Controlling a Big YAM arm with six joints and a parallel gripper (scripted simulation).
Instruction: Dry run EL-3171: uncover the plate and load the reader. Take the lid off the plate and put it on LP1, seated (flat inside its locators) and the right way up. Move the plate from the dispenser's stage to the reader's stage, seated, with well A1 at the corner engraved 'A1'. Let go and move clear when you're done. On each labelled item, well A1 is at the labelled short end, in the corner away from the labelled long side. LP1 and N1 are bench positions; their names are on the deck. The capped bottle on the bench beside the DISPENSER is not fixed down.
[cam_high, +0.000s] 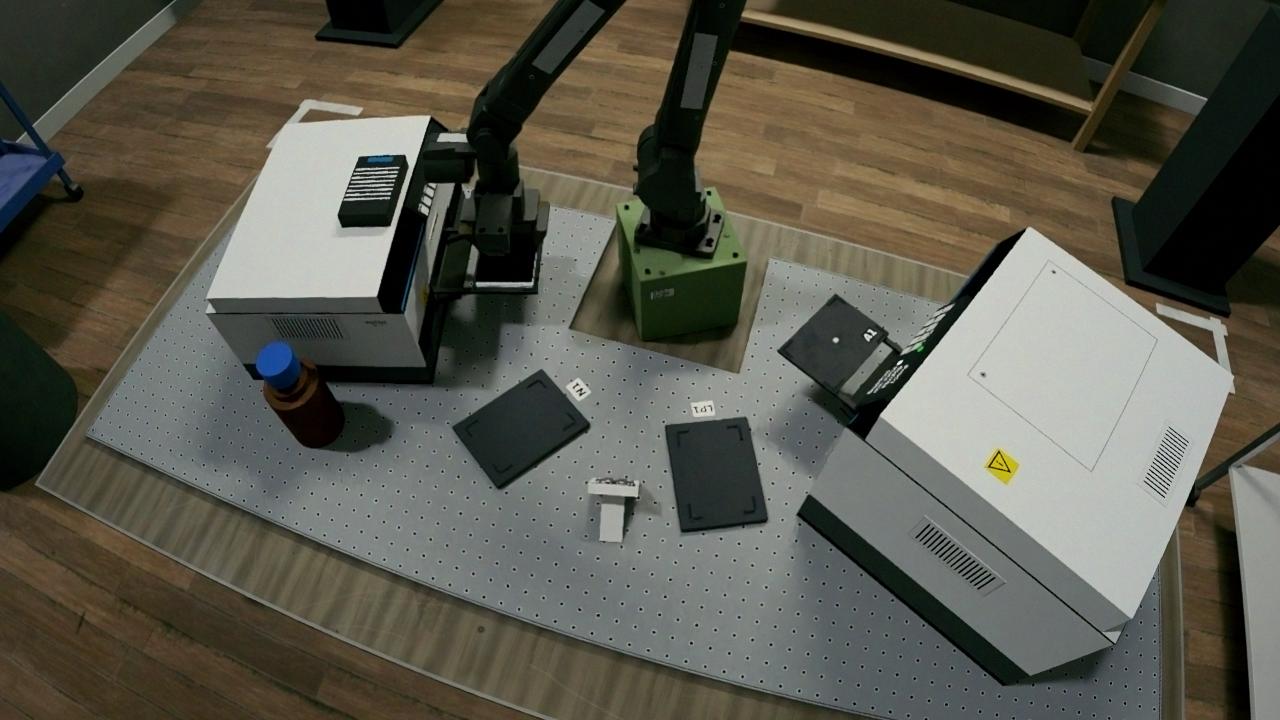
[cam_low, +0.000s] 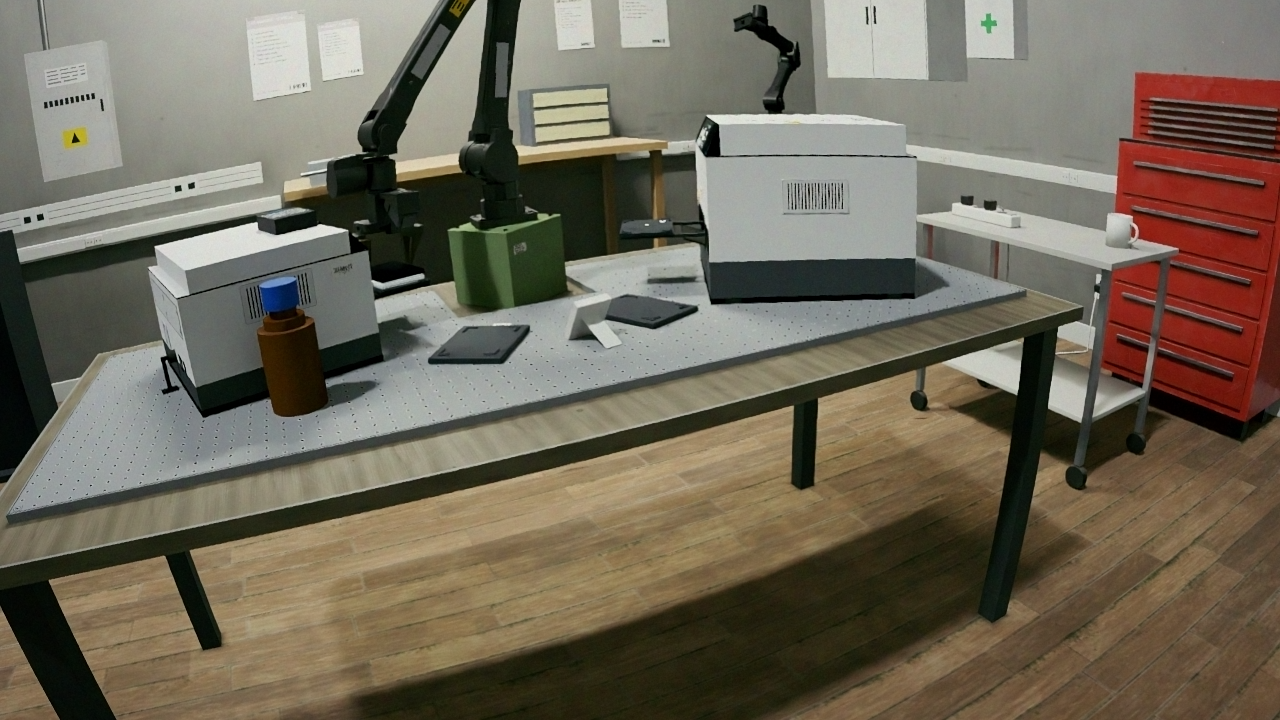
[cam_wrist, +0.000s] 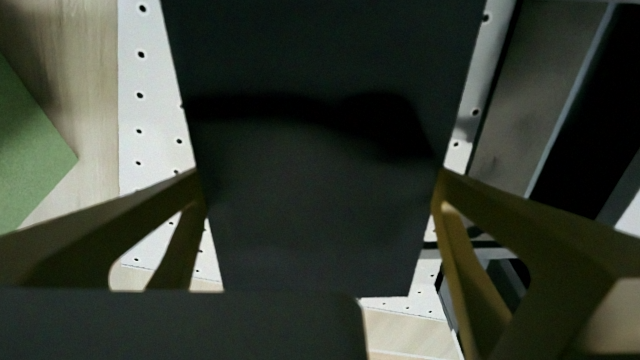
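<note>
My hand is 10 mm above the dark lid. The rest, counted from my hand: brown capped bottle: 330 mm ahead, 200 mm to the right, 10 mm above; then well plate: 20 mm below; then N1 nest: 240 mm ahead, 110 mm to the left, 100 mm below.
</note>
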